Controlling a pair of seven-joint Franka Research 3 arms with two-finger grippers.
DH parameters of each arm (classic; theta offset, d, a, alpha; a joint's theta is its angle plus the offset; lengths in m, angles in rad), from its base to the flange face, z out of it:
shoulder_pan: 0 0.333 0 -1.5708
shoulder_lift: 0 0 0 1.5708
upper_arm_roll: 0 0.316 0.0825 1.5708
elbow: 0 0 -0.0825 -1.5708
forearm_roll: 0 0.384 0 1.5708
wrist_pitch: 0 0 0.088 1.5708
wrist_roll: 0 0.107 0 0
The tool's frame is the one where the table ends.
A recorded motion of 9 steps. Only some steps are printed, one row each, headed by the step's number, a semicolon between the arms.
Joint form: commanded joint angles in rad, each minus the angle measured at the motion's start. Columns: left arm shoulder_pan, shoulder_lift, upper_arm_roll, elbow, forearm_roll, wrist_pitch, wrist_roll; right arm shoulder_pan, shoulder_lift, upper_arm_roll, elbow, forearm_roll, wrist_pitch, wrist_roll.
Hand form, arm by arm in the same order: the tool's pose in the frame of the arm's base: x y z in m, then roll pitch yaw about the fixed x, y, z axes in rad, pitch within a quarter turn. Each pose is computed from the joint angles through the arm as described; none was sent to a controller.
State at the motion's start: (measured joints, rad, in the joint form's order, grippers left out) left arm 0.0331 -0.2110 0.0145 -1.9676 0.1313 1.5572 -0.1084; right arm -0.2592 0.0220 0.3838 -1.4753 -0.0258 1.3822 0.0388
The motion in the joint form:
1: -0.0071 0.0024 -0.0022 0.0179 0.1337 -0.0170 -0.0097; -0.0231 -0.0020 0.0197 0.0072 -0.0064 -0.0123 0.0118
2: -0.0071 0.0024 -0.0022 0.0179 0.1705 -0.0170 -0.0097; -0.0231 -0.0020 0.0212 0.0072 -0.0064 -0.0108 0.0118
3: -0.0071 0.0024 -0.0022 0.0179 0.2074 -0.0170 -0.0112; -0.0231 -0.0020 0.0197 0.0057 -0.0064 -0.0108 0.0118
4: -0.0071 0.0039 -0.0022 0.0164 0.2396 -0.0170 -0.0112; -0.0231 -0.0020 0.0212 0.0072 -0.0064 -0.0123 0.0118
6: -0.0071 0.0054 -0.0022 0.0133 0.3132 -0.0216 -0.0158; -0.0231 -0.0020 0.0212 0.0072 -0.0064 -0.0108 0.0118
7: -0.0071 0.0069 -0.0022 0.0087 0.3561 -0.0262 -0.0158; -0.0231 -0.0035 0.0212 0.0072 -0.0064 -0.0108 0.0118
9: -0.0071 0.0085 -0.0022 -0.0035 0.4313 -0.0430 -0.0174; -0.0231 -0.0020 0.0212 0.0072 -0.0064 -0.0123 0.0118
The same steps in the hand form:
1: 0.4718 0.0473 0.5567 -2.8565 0.1678 0.1613; 0.5358 0.0588 0.6455 3.1113 0.1152 0.0647
2: 0.4718 0.0511 0.5578 -2.8200 0.1633 0.1611; 0.5358 0.0596 0.6456 3.1114 0.1136 0.0662
3: 0.4719 0.0550 0.5591 -2.7832 0.1583 0.1621; 0.5359 0.0588 0.6449 3.1113 0.1152 0.0647
4: 0.4722 0.0583 0.5589 -2.7510 0.1574 0.1617; 0.5357 0.0596 0.6455 3.1113 0.1151 0.0662
6: 0.4719 0.0659 0.5596 -2.6761 0.1550 0.1664; 0.5358 0.0596 0.6456 3.1114 0.1136 0.0662
7: 0.4714 0.0703 0.5587 -2.6320 0.1597 0.1676; 0.5354 0.0597 0.6463 3.1109 0.1122 0.0661
9: 0.4690 0.0781 0.5556 -2.5521 0.1768 0.1763; 0.5357 0.0596 0.6455 3.1113 0.1151 0.0662

